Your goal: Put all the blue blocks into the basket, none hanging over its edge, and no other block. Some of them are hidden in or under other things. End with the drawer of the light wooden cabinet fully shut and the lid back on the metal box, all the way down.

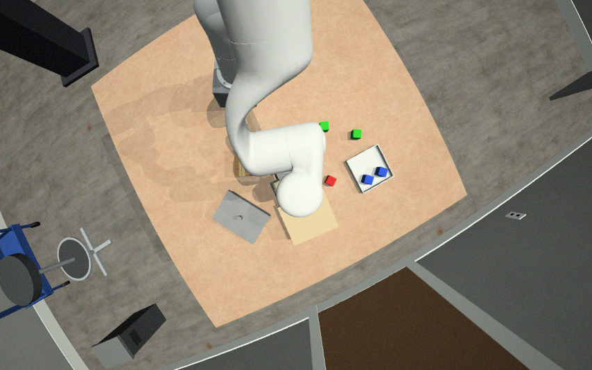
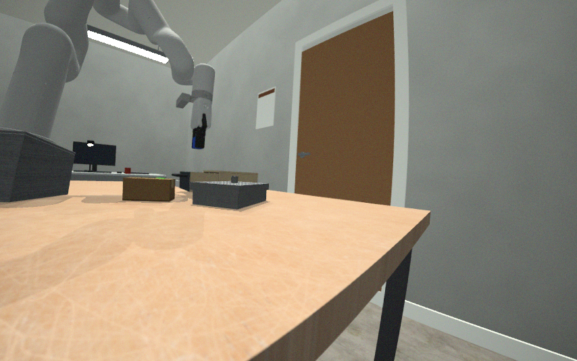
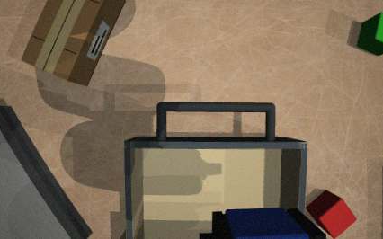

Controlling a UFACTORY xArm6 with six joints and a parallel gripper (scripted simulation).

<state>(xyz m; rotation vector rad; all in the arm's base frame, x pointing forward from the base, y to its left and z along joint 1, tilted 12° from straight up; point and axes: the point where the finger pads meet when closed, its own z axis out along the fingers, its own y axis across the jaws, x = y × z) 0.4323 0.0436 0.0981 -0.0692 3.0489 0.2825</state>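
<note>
The white basket is 5 cm ahead of my hand, 28 cm to the left of it and 17 cm below it. The rest, counted from my hand: light wooden cabinet 7 cm ahead, 1 cm to the right, 14 cm below; then small brown box 15 cm behind, 16 cm to the right, 15 cm below; then red block 4 cm ahead, 12 cm to the left, 16 cm below.
</note>
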